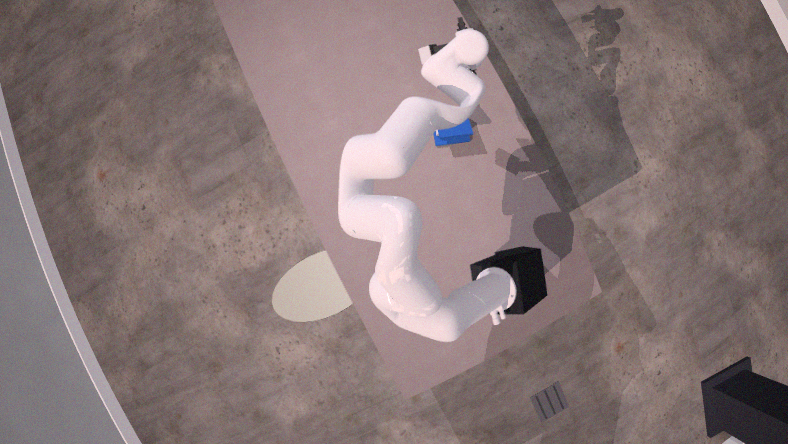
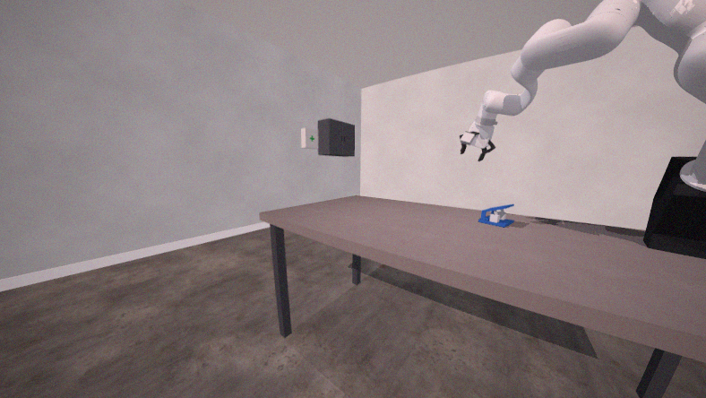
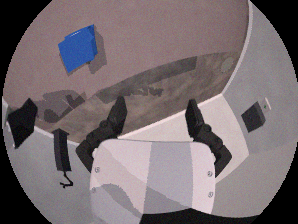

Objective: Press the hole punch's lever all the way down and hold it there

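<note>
My hand is 260 mm above the blue hole punch, 140 mm past it and 40 mm to the right of it.
</note>
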